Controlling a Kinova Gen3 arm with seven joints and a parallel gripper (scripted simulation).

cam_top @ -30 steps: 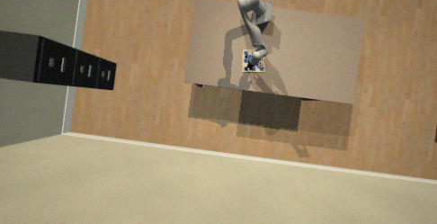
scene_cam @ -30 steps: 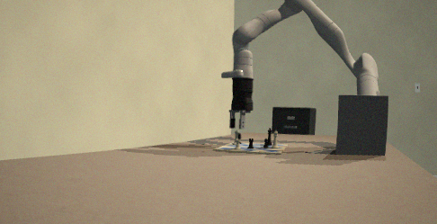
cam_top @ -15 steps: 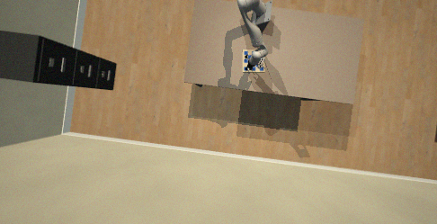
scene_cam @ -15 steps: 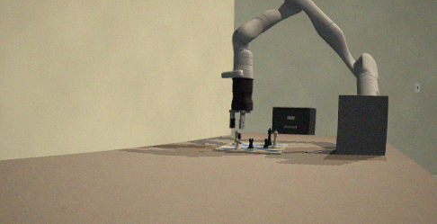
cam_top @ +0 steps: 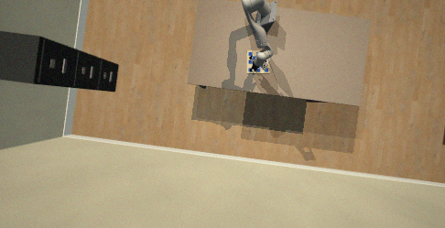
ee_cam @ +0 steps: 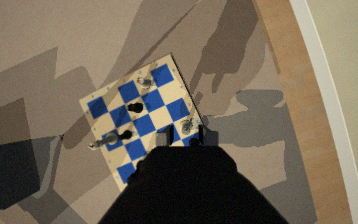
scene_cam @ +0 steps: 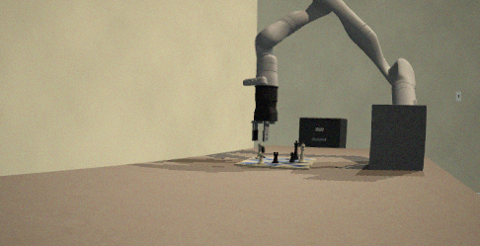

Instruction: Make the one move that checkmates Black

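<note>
Right now my hand is 100 mm past the tall black piece, 60 mm to the left of it and 50 mm above it. Round my hand: tall white piece 160 mm behind, 50 mm below; then chessboard 80 mm behind, 20 mm to the left, 80 mm below.
</note>
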